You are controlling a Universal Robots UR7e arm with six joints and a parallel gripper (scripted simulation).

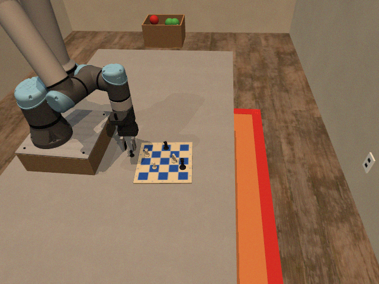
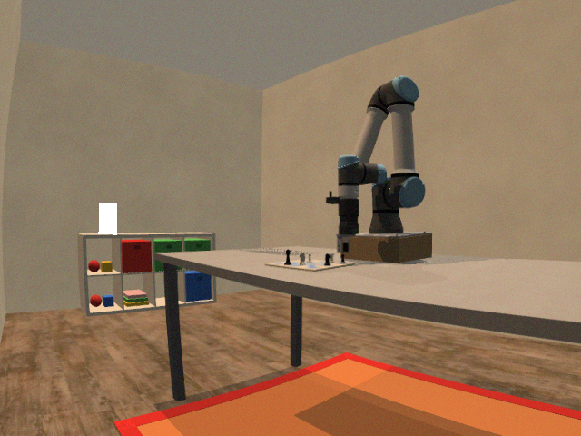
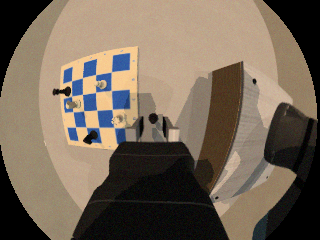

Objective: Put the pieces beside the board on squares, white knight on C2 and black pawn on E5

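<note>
Right now the black pawn is 4 cm below my hand. Also, from my hand: white knight: 18 cm ahead, 4 cm below; then white pawn: 12 cm ahead, 5 cm to the right, 4 cm below; then chessboard: 14 cm ahead, 1 cm to the right, 5 cm below.
</note>
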